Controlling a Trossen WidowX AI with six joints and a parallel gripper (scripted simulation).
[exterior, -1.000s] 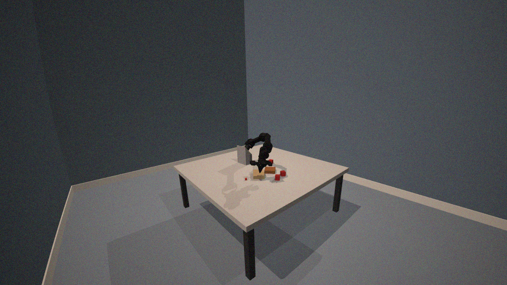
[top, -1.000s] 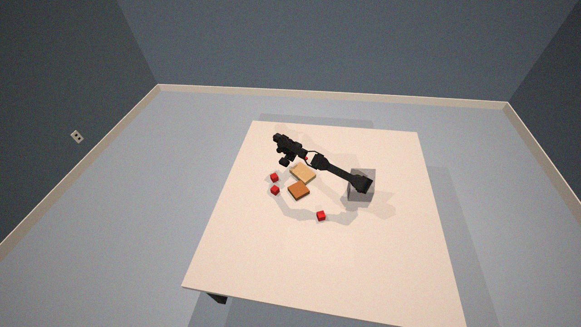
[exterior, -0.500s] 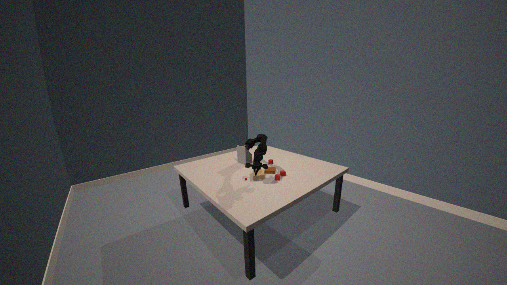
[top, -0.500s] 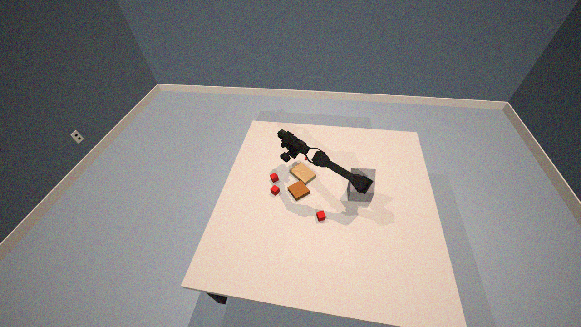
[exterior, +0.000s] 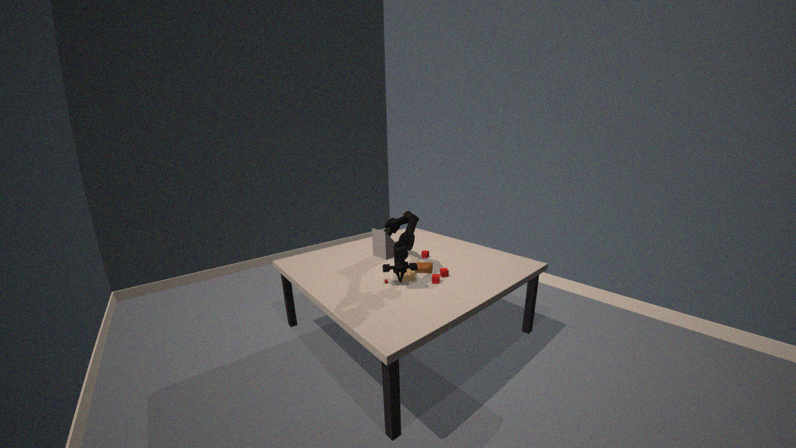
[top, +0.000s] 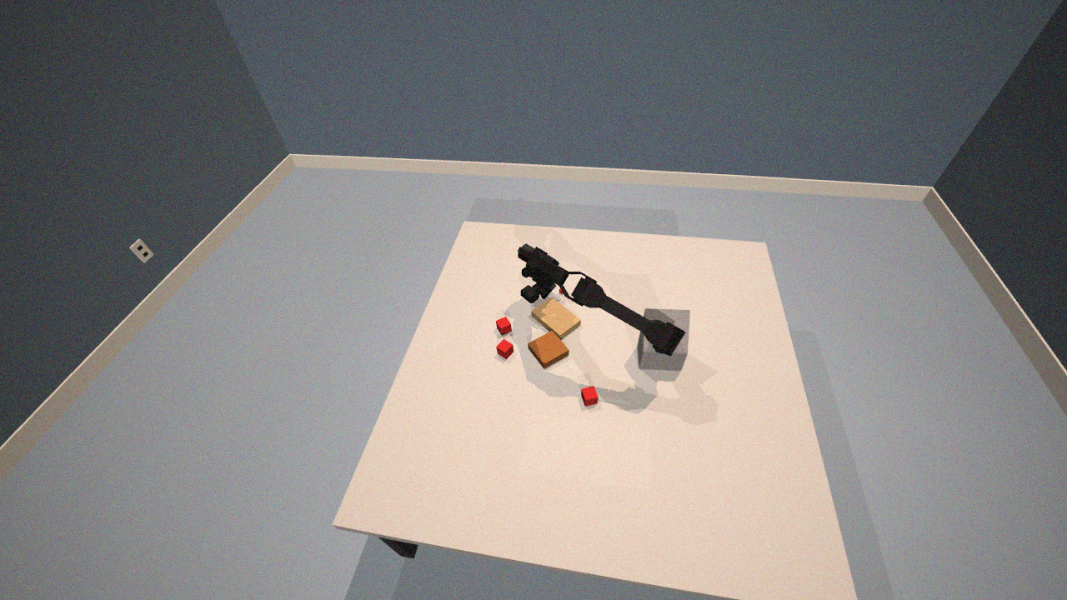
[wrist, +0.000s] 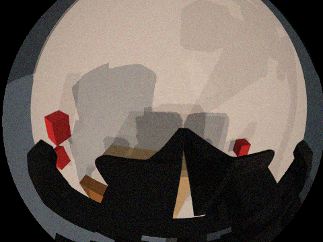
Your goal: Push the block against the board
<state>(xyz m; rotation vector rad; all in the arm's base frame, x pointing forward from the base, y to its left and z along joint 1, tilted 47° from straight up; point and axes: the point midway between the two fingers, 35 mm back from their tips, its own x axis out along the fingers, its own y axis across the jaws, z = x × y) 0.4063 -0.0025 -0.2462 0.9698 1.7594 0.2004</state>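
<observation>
Right now the tiny red cube is 6 cm behind my gripper tip and 5 cm to the right of it. The rest, counted from my gripper tip: tan board: 9 cm to the left, 7 cm behind, 1 cm above; then orange-brown square block: 23 cm to the left, 7 cm behind, 1 cm above.
</observation>
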